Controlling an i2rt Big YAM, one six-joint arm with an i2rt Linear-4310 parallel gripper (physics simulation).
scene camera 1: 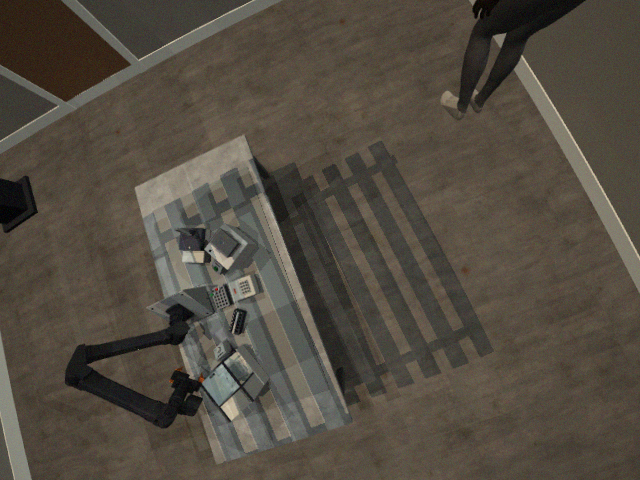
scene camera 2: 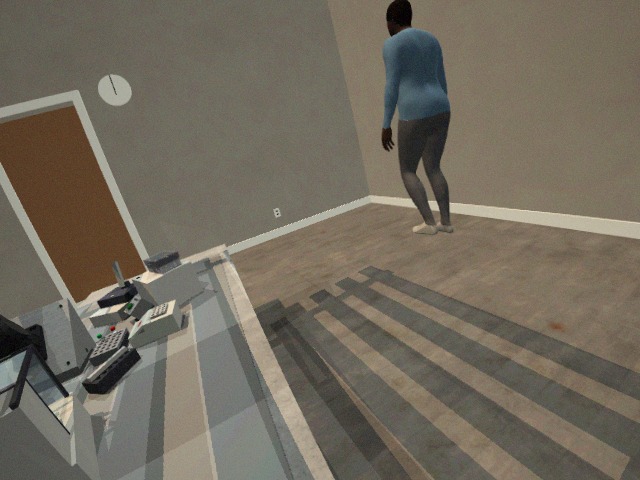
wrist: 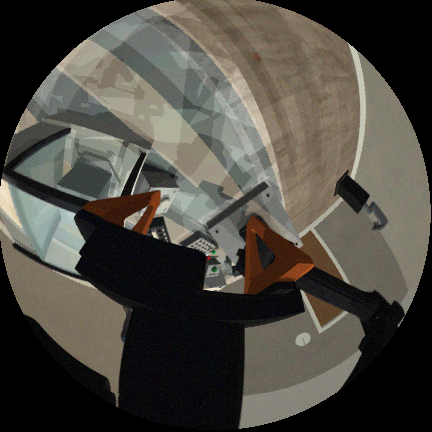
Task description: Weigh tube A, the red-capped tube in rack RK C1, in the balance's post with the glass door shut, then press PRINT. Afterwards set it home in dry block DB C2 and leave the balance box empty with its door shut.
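Frame: origin at the arm's base, x back, y right, z up, level; centimetres.
Where they show: gripper, fingertip midpoint: [scene camera 1: 192, 370] [wrist: 205, 207]; arm's base at its link origin: [scene camera 1: 180, 311].
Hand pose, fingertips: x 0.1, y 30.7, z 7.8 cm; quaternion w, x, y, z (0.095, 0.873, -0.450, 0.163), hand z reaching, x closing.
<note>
Each offset is from my fingertips to the top centre of the thing. "pt": to the spot under its first point.
My gripper [scene camera 1: 189, 374] [wrist: 205, 207] is open and empty, its orange fingers wide apart, beside the glass balance box [scene camera 1: 221, 384] [wrist: 45, 220] at the table's near edge. The box also shows in scene camera 2 [scene camera 2: 45, 384]; its door's state is unclear. A grey block with a grid of holes @(pt dx -20.8, dy -27.2, dz -16.7 cm) [scene camera 1: 222, 298] [scene camera 2: 109, 345] [wrist: 201, 244], which looks like the tube rack, has a small red spot @(pt dx -21.6, dy -32.5, dz -13.0 cm) [scene camera 1: 216, 290] [scene camera 2: 112, 328] [wrist: 208, 258] at one end, perhaps the red cap. A cream block with a grid on top [scene camera 1: 245, 285] [scene camera 2: 160, 311] beside it may be the dry block. Slot labels are unreadable.
A black rack @(dx -23.7, dy -11.3, dz -13.7 cm) [scene camera 1: 237, 321] [scene camera 2: 111, 372] stands between the grey block and the balance. A small pale box @(pt dx -11.1, dy -0.9, dz -11.1 cm) [scene camera 1: 221, 351] [wrist: 167, 197] is beside the balance. A metal housing [scene camera 1: 199, 302] [scene camera 2: 56, 335] stands by the arm's base. A person [scene camera 1: 475, 62] [scene camera 2: 417, 77] stands beyond the table.
</note>
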